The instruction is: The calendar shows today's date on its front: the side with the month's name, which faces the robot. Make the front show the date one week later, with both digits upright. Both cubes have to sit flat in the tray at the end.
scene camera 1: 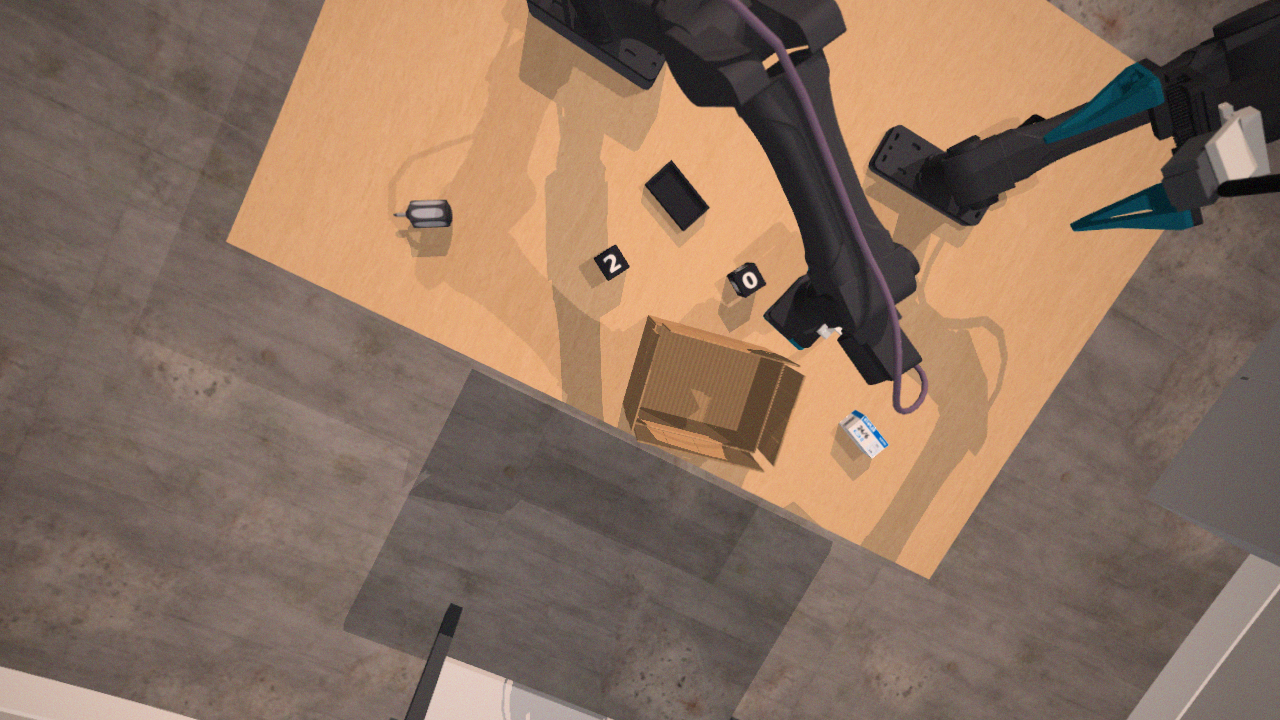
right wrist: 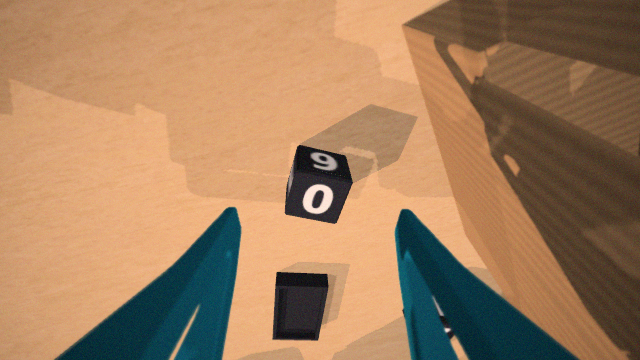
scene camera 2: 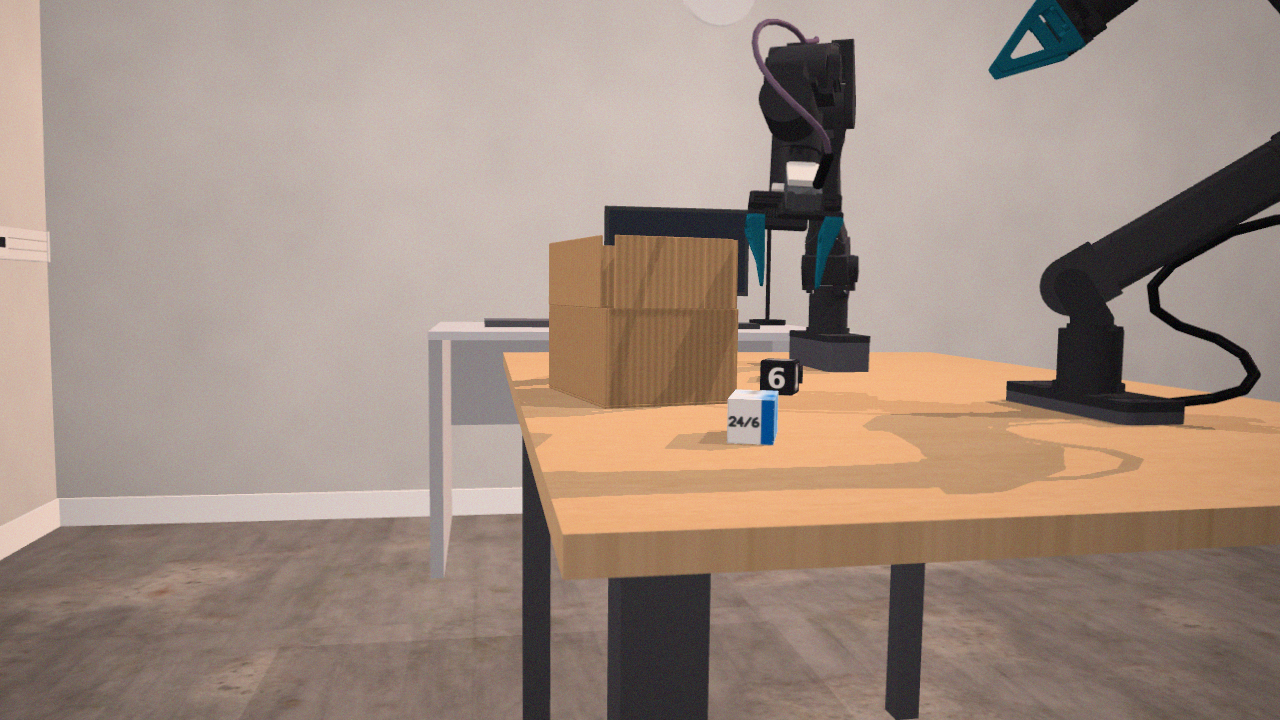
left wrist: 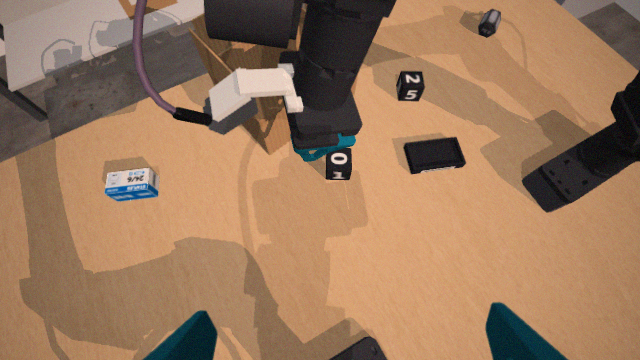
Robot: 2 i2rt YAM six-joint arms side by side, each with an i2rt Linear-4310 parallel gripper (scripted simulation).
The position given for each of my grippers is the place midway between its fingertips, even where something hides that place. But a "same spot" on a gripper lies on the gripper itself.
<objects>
my left gripper: scene camera 1 1058, 185; scene camera 2 994, 71; left wrist 343, 319; not seen in the right wrist view (out of frame)
my right gripper: scene camera 1 795, 307; right wrist; scene camera 2; left wrist 304, 139
staples box: scene camera 1 859, 428; scene camera 2 752, 416; left wrist 136, 184; not seen in the right wrist view (out of frame)
cardboard box: scene camera 1; right wrist; scene camera 2 656, 327; left wrist 250, 56
same spot on cardboard box: (right wrist: 513, 160) = (scene camera 1: 769, 353)
same spot on my right gripper: (right wrist: 205, 274) = (scene camera 2: 819, 257)
</objects>
